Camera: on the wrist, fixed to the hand. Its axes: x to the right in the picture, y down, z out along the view.
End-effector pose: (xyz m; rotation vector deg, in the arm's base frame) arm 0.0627 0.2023 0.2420 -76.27 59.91 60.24
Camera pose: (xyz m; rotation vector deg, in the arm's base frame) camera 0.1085 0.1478 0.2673 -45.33 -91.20 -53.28
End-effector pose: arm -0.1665 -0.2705 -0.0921 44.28 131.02 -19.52
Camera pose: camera -0.2180 -0.2909 -0.0408 -151.32 37.41 -68.98
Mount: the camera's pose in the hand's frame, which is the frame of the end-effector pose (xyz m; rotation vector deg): -0.0139 -0.0491 -0.0557 -0.59 -41.82 -173.79
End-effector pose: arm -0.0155 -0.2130 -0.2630 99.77 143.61 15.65
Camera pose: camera -0.0650 -0.2483 -0.2182 -117.94 84.74 -25.62
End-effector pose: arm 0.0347 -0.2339 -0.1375 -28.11 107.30 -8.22
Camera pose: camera -0.0001 -0.2805 -0.0893 -131.73 -54.20 -82.84
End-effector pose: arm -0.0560 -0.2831 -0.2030 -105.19 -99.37 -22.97
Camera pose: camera -0.0963 -0.3277 -0.1573 -89.54 113.07 18.73
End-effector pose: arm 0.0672 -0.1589 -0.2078 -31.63 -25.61 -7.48
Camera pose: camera 0.0639 -0.2301 -0.2328 -32.38 81.72 143.25
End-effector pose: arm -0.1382 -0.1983 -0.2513 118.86 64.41 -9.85
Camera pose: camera -0.1966 -0.1540 -0.2331 -76.30 123.56 -97.51
